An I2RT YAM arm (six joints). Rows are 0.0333 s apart.
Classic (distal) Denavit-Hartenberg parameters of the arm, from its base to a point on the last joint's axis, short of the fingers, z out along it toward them. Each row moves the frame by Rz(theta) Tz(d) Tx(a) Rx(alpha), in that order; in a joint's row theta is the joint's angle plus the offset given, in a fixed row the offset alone. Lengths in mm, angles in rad.
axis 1: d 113.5  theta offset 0  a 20  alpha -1.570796
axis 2: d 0  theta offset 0  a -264  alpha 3.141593
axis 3: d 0  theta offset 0.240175  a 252.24  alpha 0
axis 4: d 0  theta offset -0.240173  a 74  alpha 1.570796
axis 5: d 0  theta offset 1.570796  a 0  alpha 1.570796
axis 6: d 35.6  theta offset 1.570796  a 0  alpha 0
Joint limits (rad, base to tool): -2.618..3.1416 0..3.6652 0..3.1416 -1.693..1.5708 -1.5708..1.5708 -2.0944..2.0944
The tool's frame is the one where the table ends.
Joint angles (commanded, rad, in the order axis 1, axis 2, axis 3, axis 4, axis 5, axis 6), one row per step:
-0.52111 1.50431 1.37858 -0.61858 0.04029 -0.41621
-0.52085 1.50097 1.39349 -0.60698 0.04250 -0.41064
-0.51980 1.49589 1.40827 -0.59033 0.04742 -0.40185
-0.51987 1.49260 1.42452 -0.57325 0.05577 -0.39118
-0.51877 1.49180 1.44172 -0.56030 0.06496 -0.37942
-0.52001 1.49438 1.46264 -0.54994 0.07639 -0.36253
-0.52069 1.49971 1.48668 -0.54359 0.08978 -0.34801
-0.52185 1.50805 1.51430 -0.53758 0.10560 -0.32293
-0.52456 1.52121 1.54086 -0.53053 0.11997 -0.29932
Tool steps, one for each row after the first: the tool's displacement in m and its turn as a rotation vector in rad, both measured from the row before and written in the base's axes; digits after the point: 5 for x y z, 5 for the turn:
0.00064 -0.00036 0.00695 -0.01265 -0.02742 -0.00510
0.00053 -0.00010 0.00794 -0.01524 -0.03380 -0.00836
0.00052 -0.00067 0.00798 -0.01560 -0.03390 -0.01320
0.00084 -0.00043 0.00721 -0.01213 -0.02953 -0.01323
0.00089 -0.00146 0.00720 -0.00830 -0.02969 -0.02016
0.00123 -0.00152 0.00704 -0.00874 -0.02526 -0.01976
0.00164 -0.00204 0.00727 -0.00239 -0.03061 -0.02761
0.00246 -0.00308 0.00544 -0.00012 -0.02661 -0.02685

